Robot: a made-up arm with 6 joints.
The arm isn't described. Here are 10 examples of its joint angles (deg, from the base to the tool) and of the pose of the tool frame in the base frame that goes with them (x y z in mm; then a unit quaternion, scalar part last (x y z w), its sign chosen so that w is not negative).
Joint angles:
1: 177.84 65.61 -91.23 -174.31 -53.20 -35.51
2: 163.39 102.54 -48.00 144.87 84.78 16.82
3: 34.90 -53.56 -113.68 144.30 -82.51 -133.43
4: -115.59 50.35 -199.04 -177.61 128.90 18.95
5: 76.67 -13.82 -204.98 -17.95 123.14 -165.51
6: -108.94 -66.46 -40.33 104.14 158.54 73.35
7: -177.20 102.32 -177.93 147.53 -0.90 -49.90
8: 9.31 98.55 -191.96 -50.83 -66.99 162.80
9: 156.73 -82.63 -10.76 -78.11 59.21 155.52
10: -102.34 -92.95 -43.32 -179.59 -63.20 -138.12
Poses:
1: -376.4 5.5 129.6 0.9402 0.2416 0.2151 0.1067
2: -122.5 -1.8 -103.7 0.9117 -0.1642 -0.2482 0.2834
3: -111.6 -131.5 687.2 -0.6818 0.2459 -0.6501 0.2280
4: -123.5 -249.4 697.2 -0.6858 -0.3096 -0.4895 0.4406
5: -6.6 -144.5 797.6 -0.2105 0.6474 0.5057 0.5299
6: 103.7 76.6 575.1 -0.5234 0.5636 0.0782 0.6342
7: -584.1 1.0 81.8 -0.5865 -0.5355 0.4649 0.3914
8: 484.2 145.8 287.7 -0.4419 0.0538 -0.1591 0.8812
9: 7.1 30.7 437.5 -0.7406 -0.1571 -0.0391 0.6521
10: 31.4 140.5 448.2 0.2474 -0.7645 0.5161 0.2967
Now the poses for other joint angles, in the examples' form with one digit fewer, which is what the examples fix.
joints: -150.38 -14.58 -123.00 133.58 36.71 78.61
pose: -136 -75 861 0.146 0.209 -0.784 0.566
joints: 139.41 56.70 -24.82 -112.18 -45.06 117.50
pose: -192 58 183 0.421 0.743 -0.444 0.271
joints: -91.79 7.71 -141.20 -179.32 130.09 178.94
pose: -6 -169 835 -0.472 0.470 0.514 0.540
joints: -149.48 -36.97 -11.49 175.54 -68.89 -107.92
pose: 4 10 401 0.330 0.927 0.159 0.085
